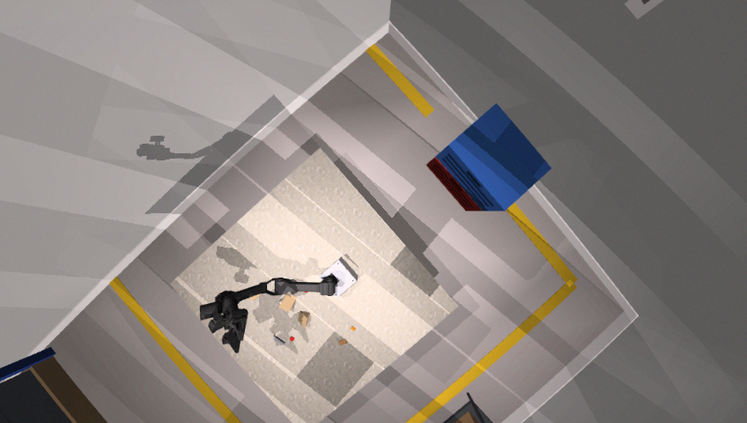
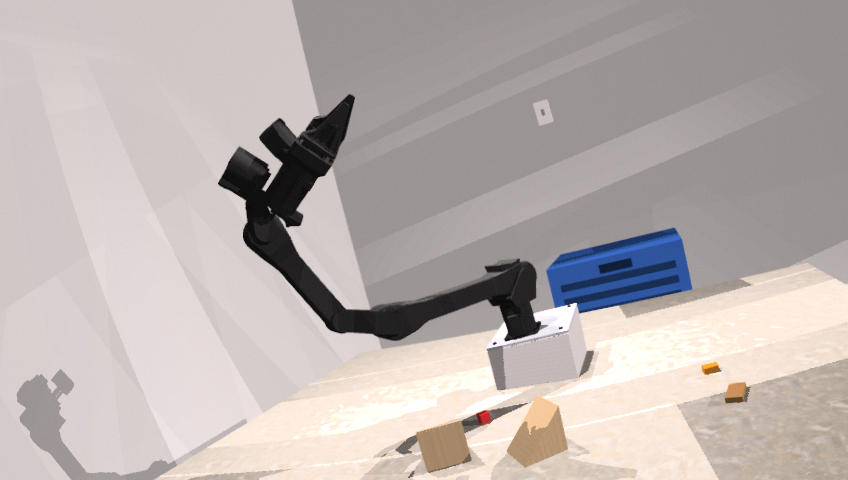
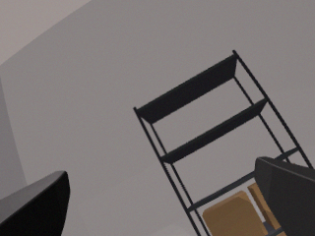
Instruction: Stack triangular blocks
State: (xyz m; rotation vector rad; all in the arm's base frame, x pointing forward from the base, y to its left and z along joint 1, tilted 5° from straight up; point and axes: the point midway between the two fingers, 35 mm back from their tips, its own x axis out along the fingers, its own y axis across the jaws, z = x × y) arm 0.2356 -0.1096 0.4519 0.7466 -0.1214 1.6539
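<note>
Right now my gripper tip is 6 cm short of the lighter block, 3 cm to the right of it and 52 cm above it. Also, from my gripper tip: red cube 8 cm behind, 5 cm to the left, 53 cm below.
</note>
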